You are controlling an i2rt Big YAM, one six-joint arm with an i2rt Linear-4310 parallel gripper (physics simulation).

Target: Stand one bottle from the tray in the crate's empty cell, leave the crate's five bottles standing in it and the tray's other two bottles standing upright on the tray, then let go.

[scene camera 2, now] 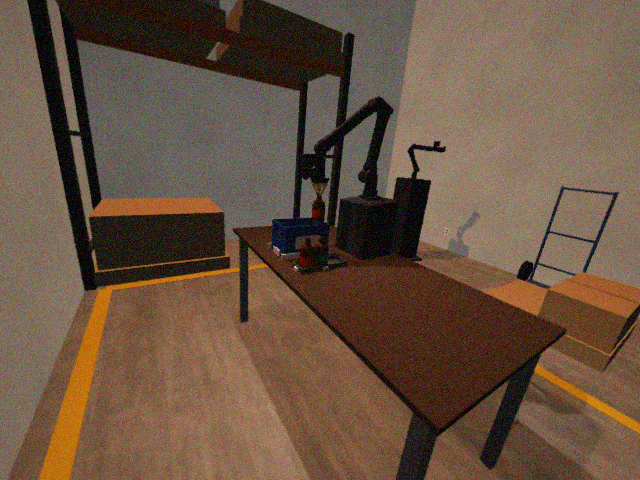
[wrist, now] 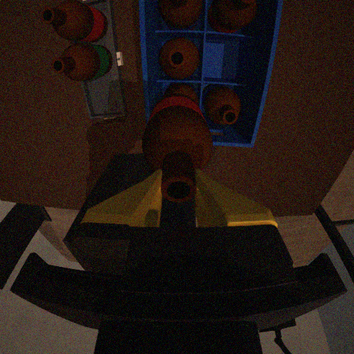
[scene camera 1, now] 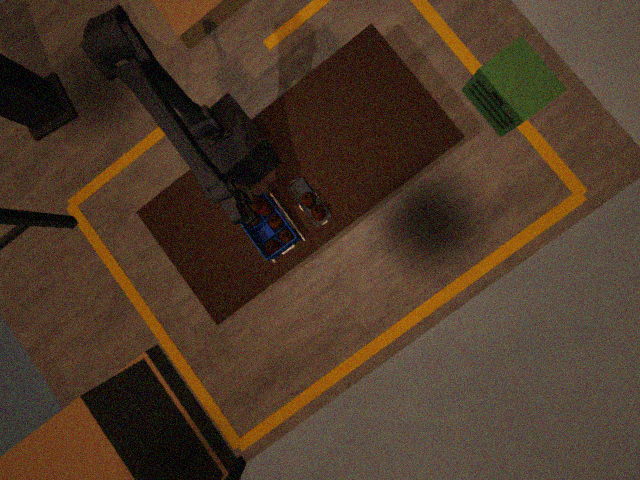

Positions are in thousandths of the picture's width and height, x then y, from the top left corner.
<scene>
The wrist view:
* my gripper: 504, 496
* green-labelled bottle: 225, 177
</scene>
